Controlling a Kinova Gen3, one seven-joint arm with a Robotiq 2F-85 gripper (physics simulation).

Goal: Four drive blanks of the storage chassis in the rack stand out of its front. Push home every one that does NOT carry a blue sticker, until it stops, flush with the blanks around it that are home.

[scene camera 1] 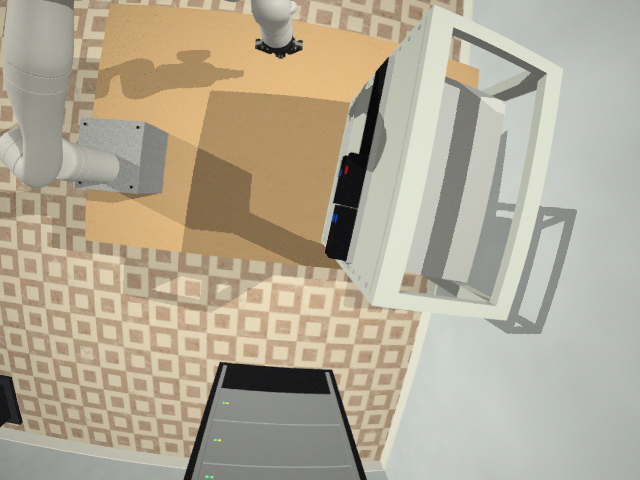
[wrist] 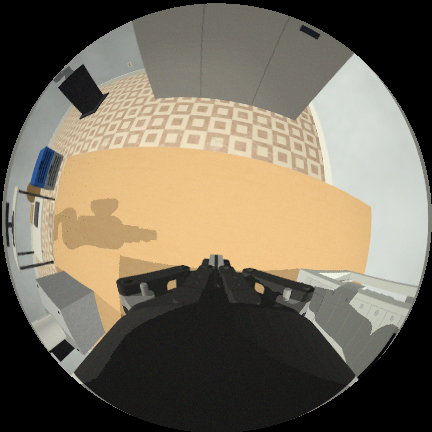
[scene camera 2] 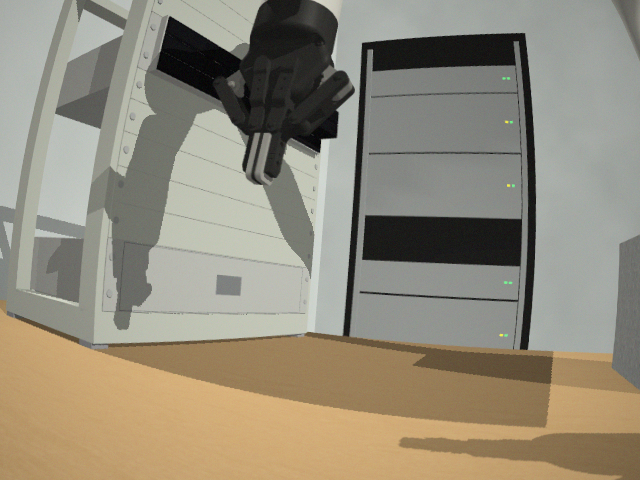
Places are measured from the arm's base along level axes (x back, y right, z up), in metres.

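Where they show: gripper, between the fingertips: (scene camera 1: 281,55) (wrist: 215,262) (scene camera 2: 257,182); arm's base, origin of its link: (scene camera 1: 105,167).
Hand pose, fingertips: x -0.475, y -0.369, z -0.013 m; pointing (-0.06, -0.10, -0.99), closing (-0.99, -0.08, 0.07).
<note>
Each offset is from my fingertips to the top centre of the thing. "*": to the spot under its first point. Level surfaces: height alone.
The pale rack (scene camera 1: 415,170) (scene camera 2: 92,294) (wrist: 340,315) holds a black storage chassis @(* dx -0.221, dy +0.196, dz +0.255 m) (scene camera 1: 376,108) (scene camera 2: 193,56) across its upper front. In scene camera 1, a black blank with a red sticker @(dx -0.232, dy +0.357, dz +0.266 m) (scene camera 1: 351,186) stands out of the chassis front; a blue mark shows beside the red. A neighbouring black blank @(dx -0.222, dy +0.466, dz +0.266 m) (scene camera 1: 341,237) also stands out, with blue marks at its front. In scene camera 2 the gripper hides the stickers; one black end @(* dx -0.161, dy +0.481, dz +0.225 m) (scene camera 2: 329,125) shows to its right. My gripper (scene camera 1: 279,54) (scene camera 2: 260,180) (wrist: 215,262) is shut and empty, pointing down, in front of the rack and apart from the blanks.
A grey speckled block (scene camera 1: 111,152) (wrist: 70,310) stands at the arm's base on the wooden surface @(dz -0.180 m) (scene camera 1: 279,139) (scene camera 2: 206,428) (wrist: 215,200). A second, dark rack (scene camera 1: 276,379) (scene camera 2: 444,237) stands to one side. Grey cabinets (wrist: 230,55) stand beyond the tiled floor.
</note>
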